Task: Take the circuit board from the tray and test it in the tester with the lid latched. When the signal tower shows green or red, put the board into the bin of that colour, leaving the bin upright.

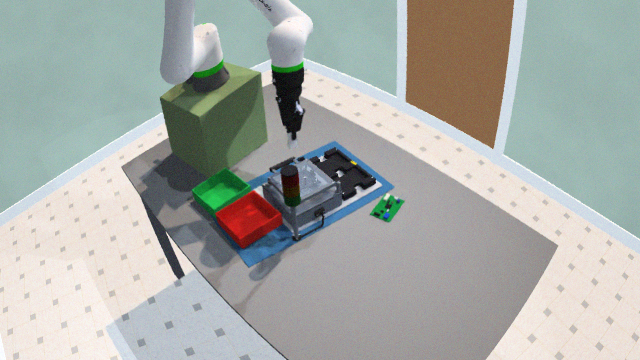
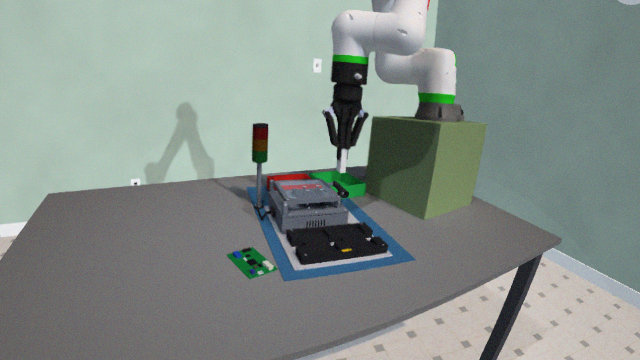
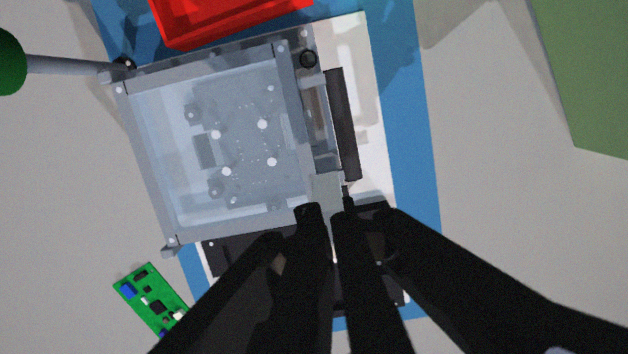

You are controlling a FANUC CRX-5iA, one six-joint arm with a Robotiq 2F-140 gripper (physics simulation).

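Frame: origin at the arm's base, x ahead, y left, z up, level; centimetres.
Where they show: gripper, fingertip midpoint: [image 1: 293, 147] [image 2: 340, 171] [image 3: 330, 192]; arm's base, link origin: [image 1: 211, 81] [image 2: 435, 120].
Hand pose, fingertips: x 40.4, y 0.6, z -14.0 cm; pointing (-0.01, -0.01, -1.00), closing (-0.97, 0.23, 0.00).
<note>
Things, the pixels of their top centre, and the offset from my fingertips. "spot": a spot on its surface instead. Level surfaces: height alone.
- green circuit board, top centre: [image 3: 153, 308] [image 2: 251, 258] [image 1: 387, 205] dy +9.1, dx +30.2, dz -14.4 cm
- black tray, surface spot: [image 3: 220, 257] spot: dy +5.6, dx +16.6, dz -12.5 cm
- grey tester, surface spot: [image 2: 295, 220] spot: dy +2.0, dx +14.7, dz -10.9 cm
- signal tower, surface spot: [image 3: 10, 62] spot: dy -16.6, dx +14.2, dz +0.9 cm
- red bin, top centre: [image 1: 246, 213] [image 2: 294, 182] dy -23.0, dx +0.8, dz -10.6 cm
- green bin, top centre: [image 1: 219, 187] [image 2: 337, 178] dy -20.7, dx -15.4, dz -10.6 cm
- black handle bar, surface spot: [image 3: 343, 125] [image 2: 340, 185] [image 1: 282, 162] spot: dy -2.9, dx -2.7, dz -5.6 cm
- blue mat, surface height: dz -15.1 cm
The green circuit board [image 1: 388, 208] [image 2: 252, 263] [image 3: 156, 304] lies on the table beside the blue mat, outside the black tray [image 1: 359, 178] [image 2: 320, 251] [image 3: 220, 257]. The grey tester [image 1: 327, 205] [image 2: 295, 220] stands on the mat beside the tray. Its clear lid [image 1: 305, 176] [image 2: 305, 189] [image 3: 294, 115] lies over it; whether it is latched I cannot tell. The signal tower [image 1: 291, 186] [image 2: 260, 143] [image 3: 10, 62] looks unlit. The red bin [image 1: 247, 219] [image 2: 286, 178] [image 3: 230, 20] and green bin [image 1: 220, 191] [image 2: 356, 188] stand upright. My gripper [image 1: 292, 142] [image 2: 342, 161] [image 3: 330, 192] is shut and empty, above the tester's handle side.
A black handle bar [image 1: 282, 165] [image 2: 340, 189] [image 3: 343, 125] sticks out at the tester's side. The tower's thin pole and cable stand at the opposite side. The green pedestal [image 1: 235, 125] [image 2: 400, 170] [image 3: 585, 75] carries the arm near the bins. The blue mat [image 1: 255, 257] [image 2: 400, 257] [image 3: 412, 135] lies under the tester.
</note>
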